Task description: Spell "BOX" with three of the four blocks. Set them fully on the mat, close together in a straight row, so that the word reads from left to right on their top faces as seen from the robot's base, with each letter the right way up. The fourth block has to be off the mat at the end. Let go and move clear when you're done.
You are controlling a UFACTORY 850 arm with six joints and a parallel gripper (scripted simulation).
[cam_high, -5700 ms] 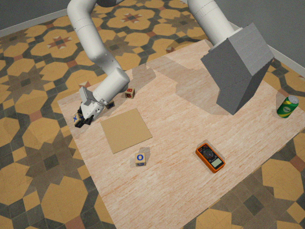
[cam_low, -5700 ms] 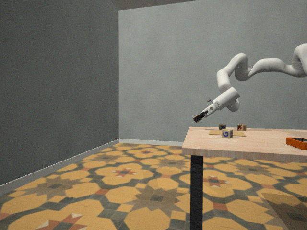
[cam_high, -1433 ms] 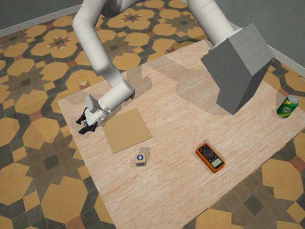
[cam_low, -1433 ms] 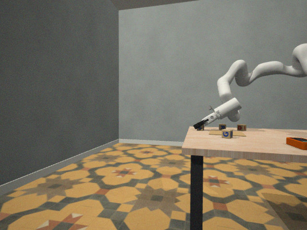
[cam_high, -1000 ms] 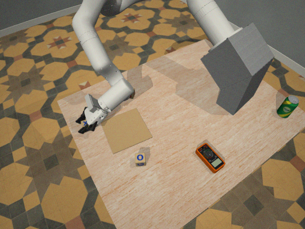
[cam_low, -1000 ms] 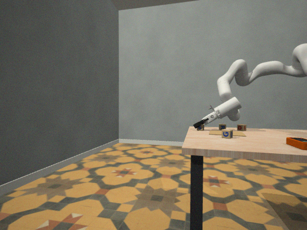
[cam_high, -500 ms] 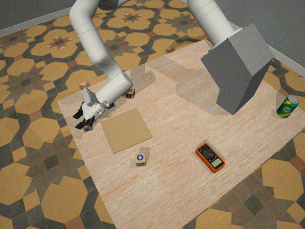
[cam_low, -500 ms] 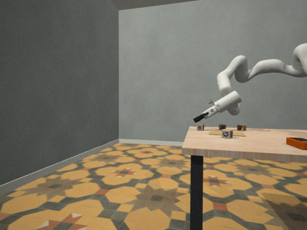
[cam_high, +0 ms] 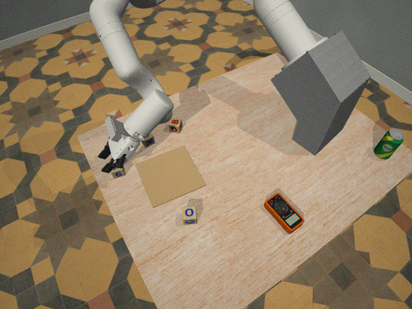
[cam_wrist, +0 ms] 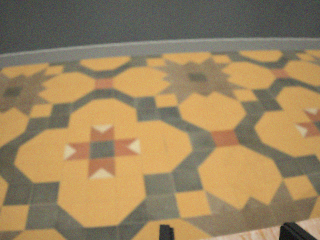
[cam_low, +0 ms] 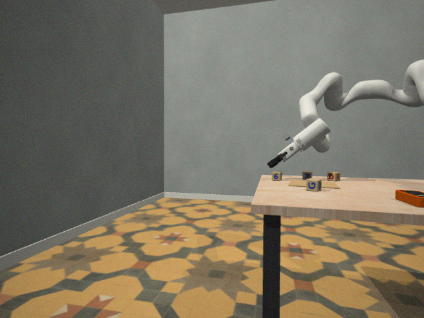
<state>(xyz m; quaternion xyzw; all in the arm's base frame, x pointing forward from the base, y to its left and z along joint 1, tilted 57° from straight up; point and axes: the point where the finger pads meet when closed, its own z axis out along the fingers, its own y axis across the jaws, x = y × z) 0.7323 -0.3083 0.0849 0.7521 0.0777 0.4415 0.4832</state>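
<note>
My gripper is now 60 mm above the X block, 20 mm past it and 10 mm to the right of it. Round my hand: B block 320 mm behind, 60 mm below, 20 mm to the right; then O block 320 mm to the left, 100 mm behind, 60 mm below; then tan mat 160 mm behind, 140 mm to the left, 80 mm below.
</note>
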